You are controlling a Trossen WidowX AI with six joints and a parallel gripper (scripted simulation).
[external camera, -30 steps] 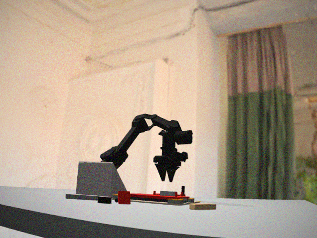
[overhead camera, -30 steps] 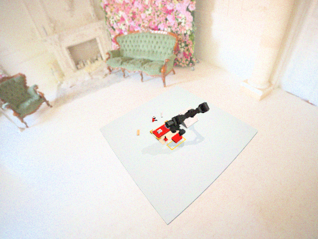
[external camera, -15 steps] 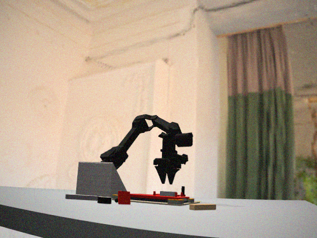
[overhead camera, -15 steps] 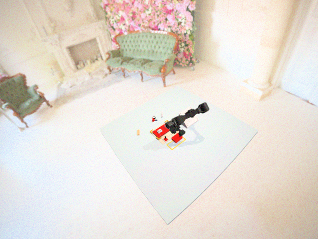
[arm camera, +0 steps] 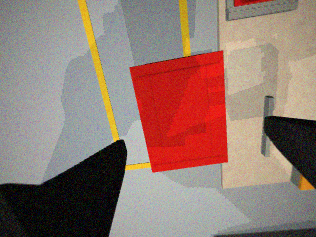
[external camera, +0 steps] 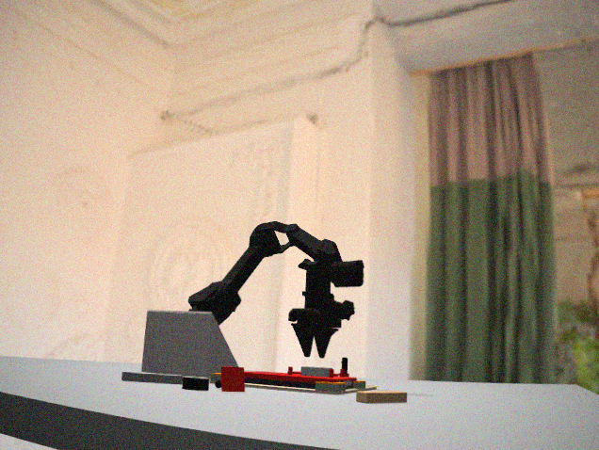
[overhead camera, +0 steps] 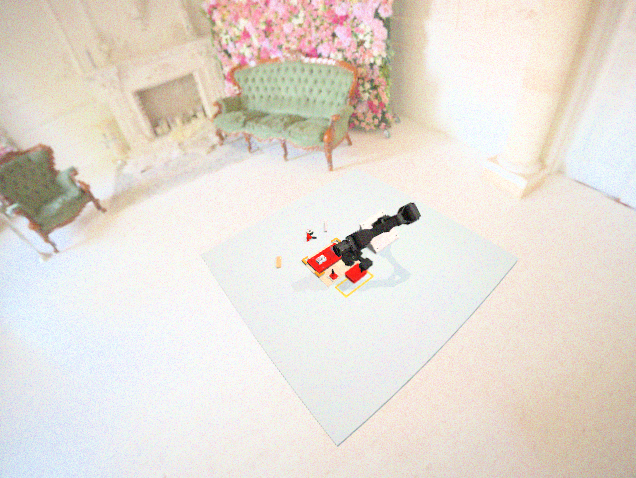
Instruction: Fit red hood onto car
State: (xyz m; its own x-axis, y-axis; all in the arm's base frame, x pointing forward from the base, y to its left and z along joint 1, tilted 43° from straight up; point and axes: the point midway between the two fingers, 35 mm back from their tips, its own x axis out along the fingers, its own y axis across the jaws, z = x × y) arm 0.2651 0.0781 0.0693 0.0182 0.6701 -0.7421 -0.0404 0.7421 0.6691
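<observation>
Right now my gripper tip is 4 cm above the red hood. From my gripper tip the other things lie so: wooden block 25 cm ahead, 35 cm to the right, 5 cm below; grey engine block 8 cm ahead, 18 cm to the right, 3 cm below.
</observation>
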